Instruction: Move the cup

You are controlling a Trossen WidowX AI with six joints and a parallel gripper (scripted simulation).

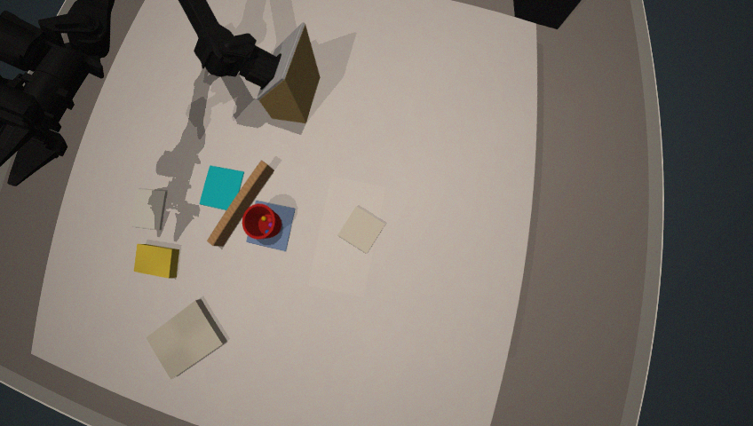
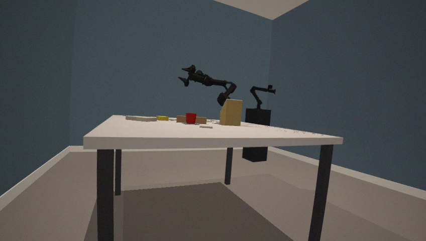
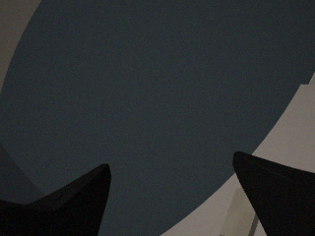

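The red cup is 350 mm below my gripper tip, 260 mm to the left of it and 10 mm behind it. From my gripper tip the other things lie so: teal pad: 400 mm below, 120 mm to the left, 90 mm behind; purple marble: 370 mm below, 270 mm to the left, 10 mm behind; brown block: 380 mm below, 190 mm to the left, 50 mm behind.
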